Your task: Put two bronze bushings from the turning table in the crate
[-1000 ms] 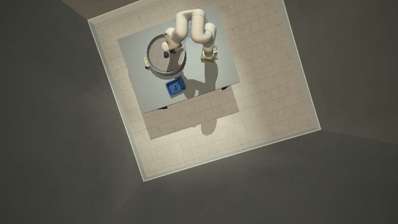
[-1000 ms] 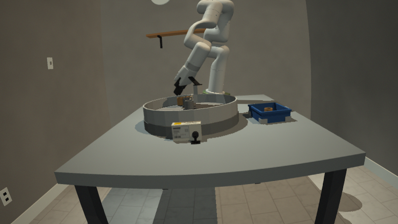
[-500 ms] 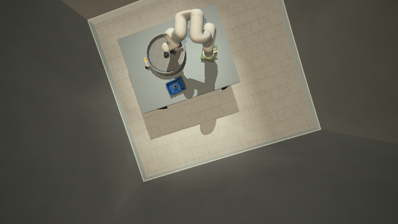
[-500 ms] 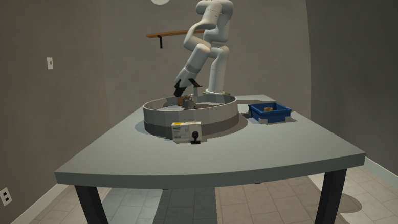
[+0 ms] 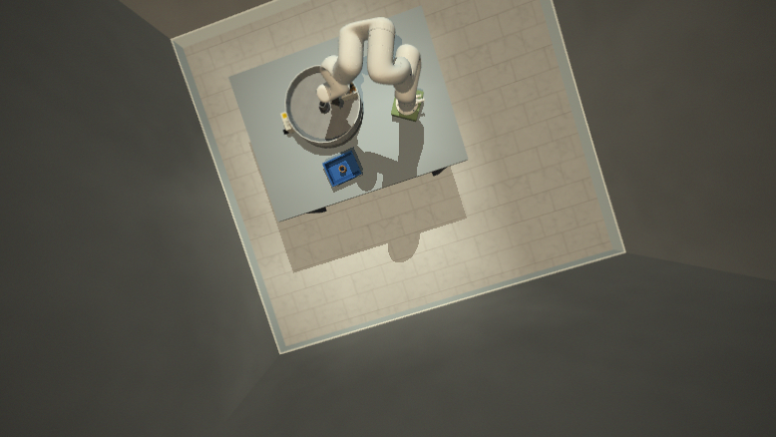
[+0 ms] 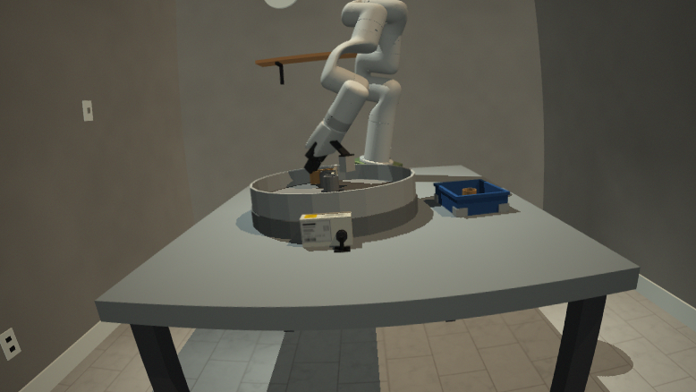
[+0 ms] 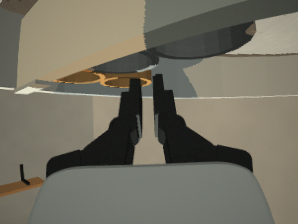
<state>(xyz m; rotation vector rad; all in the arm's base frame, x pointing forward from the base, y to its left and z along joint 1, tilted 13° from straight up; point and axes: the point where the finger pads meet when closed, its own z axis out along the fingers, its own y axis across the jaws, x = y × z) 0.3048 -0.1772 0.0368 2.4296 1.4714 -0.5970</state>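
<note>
The blue crate is 130 mm ahead of my hand, 440 mm to the left of it and 90 mm below it.
</note>
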